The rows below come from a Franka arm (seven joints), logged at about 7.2 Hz.
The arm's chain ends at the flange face. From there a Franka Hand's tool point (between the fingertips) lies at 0.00 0.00 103.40 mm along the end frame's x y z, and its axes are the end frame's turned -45 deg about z.
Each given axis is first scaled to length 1.
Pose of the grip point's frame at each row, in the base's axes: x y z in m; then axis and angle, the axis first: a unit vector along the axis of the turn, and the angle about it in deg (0 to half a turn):
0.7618, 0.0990, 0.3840, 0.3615, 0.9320, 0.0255, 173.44
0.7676, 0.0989, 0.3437, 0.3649, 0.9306, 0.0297, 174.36
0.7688, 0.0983, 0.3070, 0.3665, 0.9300, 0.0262, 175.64
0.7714, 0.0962, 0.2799, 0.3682, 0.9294, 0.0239, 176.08
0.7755, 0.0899, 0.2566, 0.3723, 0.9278, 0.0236, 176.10
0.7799, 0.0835, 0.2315, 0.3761, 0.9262, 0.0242, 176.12
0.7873, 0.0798, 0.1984, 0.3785, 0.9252, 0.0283, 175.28
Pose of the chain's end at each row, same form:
0.7489, 0.0984, 0.4866, 0.6902, 0.7222, 0.0455, 175.06
0.7559, 0.0969, 0.4464, 0.6928, 0.7196, 0.0463, 176.09
0.7595, 0.0961, 0.4100, 0.6942, 0.7187, 0.0388, 177.12
0.7630, 0.0942, 0.3829, 0.6956, 0.7175, 0.0352, 177.43
0.7672, 0.0880, 0.3596, 0.6988, 0.7145, 0.0348, 177.43
0.7715, 0.0815, 0.3345, 0.7017, 0.7116, 0.0353, 177.48
0.7772, 0.0776, 0.3013, 0.7034, 0.7096, 0.0419, 176.88

